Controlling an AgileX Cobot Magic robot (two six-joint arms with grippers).
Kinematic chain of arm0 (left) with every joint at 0, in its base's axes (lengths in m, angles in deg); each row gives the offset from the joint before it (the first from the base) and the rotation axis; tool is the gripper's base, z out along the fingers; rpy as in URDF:
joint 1: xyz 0 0 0.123 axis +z
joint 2: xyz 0 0 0 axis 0.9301 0.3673 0
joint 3: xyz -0.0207 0.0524 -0.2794 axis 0.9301 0.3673 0
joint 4: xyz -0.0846 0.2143 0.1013 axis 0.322 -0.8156 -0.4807
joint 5: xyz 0 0 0 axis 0.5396 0.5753 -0.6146
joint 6: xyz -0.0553 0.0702 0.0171 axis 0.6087 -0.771 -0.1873
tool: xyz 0 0 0 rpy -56.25 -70.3 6.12
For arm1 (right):
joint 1: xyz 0 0 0.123 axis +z
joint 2: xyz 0 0 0 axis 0.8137 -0.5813 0
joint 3: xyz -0.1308 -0.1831 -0.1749 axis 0.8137 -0.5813 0
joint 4: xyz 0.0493 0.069 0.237 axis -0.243 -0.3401 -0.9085
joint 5: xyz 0 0 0 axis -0.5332 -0.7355 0.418
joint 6: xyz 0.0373 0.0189 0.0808 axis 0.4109 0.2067 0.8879
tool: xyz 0 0 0 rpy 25 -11.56 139.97
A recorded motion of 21 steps. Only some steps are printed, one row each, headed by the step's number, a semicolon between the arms.
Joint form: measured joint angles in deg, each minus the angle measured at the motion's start. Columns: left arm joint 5, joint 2, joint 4, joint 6, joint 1, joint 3; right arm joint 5, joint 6, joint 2, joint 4, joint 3, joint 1.
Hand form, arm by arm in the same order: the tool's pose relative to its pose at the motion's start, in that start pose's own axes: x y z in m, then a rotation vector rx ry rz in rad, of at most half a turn. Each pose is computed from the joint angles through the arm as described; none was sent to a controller.
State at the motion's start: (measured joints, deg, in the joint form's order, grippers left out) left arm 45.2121 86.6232 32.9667 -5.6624 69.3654 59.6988; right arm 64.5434 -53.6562 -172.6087 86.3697 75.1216 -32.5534
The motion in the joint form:
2: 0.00 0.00 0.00 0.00 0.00 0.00; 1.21 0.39 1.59 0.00 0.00 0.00
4: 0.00 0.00 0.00 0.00 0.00 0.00; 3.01 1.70 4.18 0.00 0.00 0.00
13: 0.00 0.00 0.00 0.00 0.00 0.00; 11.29 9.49 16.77 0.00 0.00 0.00
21: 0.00 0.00 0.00 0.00 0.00 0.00; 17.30 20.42 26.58 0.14 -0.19 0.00
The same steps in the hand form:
2: 0.0000 0.0000 0.0000 0.0000 0.0000 0.0000; 0.0001 0.0010 -0.0119 0.0046 -0.0048 0.0055
4: 0.0000 0.0000 0.0000 0.0000 0.0000 0.0000; 0.0004 0.0030 -0.0313 0.0144 -0.0145 0.0263
13: 0.0000 0.0000 0.0000 0.0000 0.0000 0.0000; 0.0097 0.0213 -0.1228 0.0645 -0.0706 0.1514
21: 0.0000 0.0000 0.0000 0.0000 0.0000 0.0000; 0.0258 0.0454 -0.1883 0.0990 -0.1244 0.3323

